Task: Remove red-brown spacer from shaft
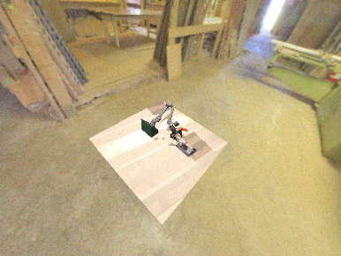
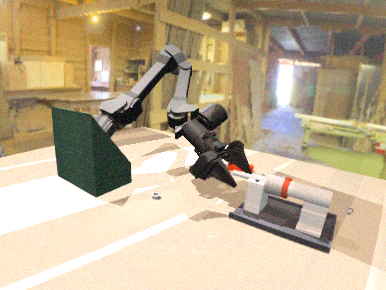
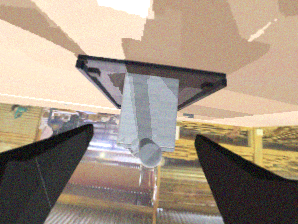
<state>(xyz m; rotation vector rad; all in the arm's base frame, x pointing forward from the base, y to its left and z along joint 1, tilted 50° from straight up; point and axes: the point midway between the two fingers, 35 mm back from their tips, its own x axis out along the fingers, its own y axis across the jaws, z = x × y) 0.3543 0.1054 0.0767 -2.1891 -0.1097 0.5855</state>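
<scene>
The thin shaft is 50 mm ahead of my gripper tip and 10 mm above it. From my gripper tip the other things lie so: red-brown spacer 110 mm ahead, 10 mm to the right, 10 mm above.
</scene>
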